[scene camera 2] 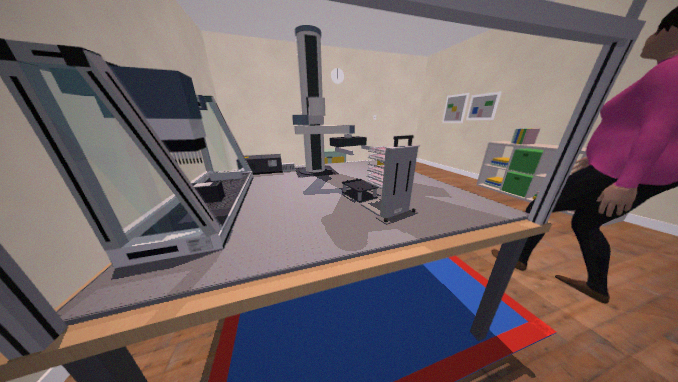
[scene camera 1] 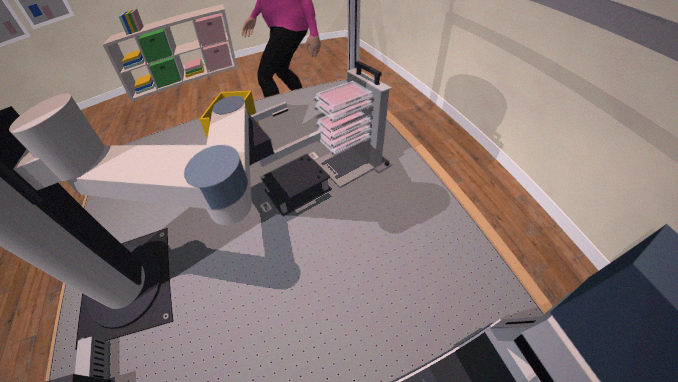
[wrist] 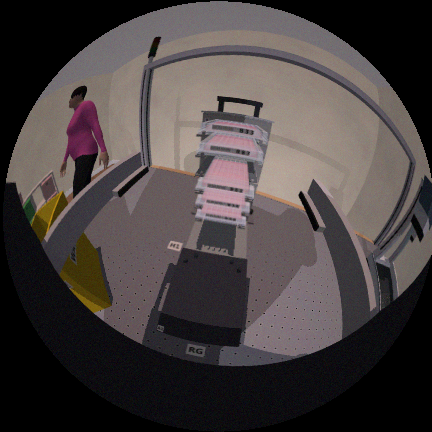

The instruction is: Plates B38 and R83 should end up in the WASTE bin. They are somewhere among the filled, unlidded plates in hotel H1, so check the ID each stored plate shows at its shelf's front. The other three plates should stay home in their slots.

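Places are measured from the arm's base along level axes (x ahead, y left, z up), in metres.
Where they show: gripper, between the fingertips: (scene camera 2: 366, 151) (scene camera 1: 301, 118) (wrist: 222, 167); arm's base, origin of its link: (scene camera 2: 315, 172) (scene camera 1: 126, 286).
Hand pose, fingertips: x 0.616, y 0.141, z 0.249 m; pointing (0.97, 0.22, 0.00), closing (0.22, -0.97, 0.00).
Note:
Things, the pixels of their centre, and the offset from my fingertips.
- Hotel H1, middle of its body: (wrist: 223, 170) (scene camera 1: 351, 119) (scene camera 2: 392, 174) 0.045 m left, 0.156 m ahead, 0.076 m down
- top plate, middle of its body: (wrist: 234, 126) (scene camera 1: 344, 94) (scene camera 2: 386, 150) 0.028 m left, 0.126 m ahead, 0.022 m up
- second plate, middle of its body: (wrist: 232, 142) (scene camera 1: 344, 103) (scene camera 2: 386, 157) 0.028 m left, 0.126 m ahead, 0.006 m down
- third plate, middle of its body: (wrist: 228, 172) (scene camera 1: 344, 120) 0.028 m left, 0.126 m ahead, 0.062 m down
- fourth plate, middle of its body: (wrist: 226, 185) (scene camera 1: 344, 128) 0.028 m left, 0.126 m ahead, 0.090 m down
- lowest plate, middle of its body: (wrist: 224, 197) (scene camera 1: 344, 136) 0.028 m left, 0.126 m ahead, 0.118 m down
- yellow WASTE bin, middle of its body: (wrist: 63, 260) (scene camera 1: 233, 128) (scene camera 2: 390, 167) 0.252 m left, 0.180 m back, 0.137 m down
Hotel H1 (scene camera 1: 381, 125) (scene camera 2: 390, 201) (wrist: 268, 137) holds five pink-filled plates: a top plate (wrist: 232, 127) and a second plate (wrist: 231, 145) close together, then a gap, then a third plate (wrist: 227, 175), a fourth plate (wrist: 223, 196) and a lowest plate (wrist: 220, 215). Front labels show in the wrist view, but are too blurred to read surely; the top one looks like B33 or 933. My gripper (scene camera 1: 299, 124) (wrist: 222, 167) is open and empty, its fingers spread wide, in front of the hotel and apart from it. The yellow WASTE bin (scene camera 1: 237, 93) (wrist: 87, 270) stands left of my gripper, partly hidden by the arm.
A black stand (scene camera 1: 295, 175) (scene camera 2: 359, 187) (wrist: 205, 295), with an RG label before it, stands in front of the hotel. A large dark blue and grey machine (scene camera 1: 620, 300) (scene camera 2: 150, 100) stands at one table end. A person (scene camera 1: 287, 15) (scene camera 2: 645, 120) (wrist: 85, 130) in pink is beyond the table.

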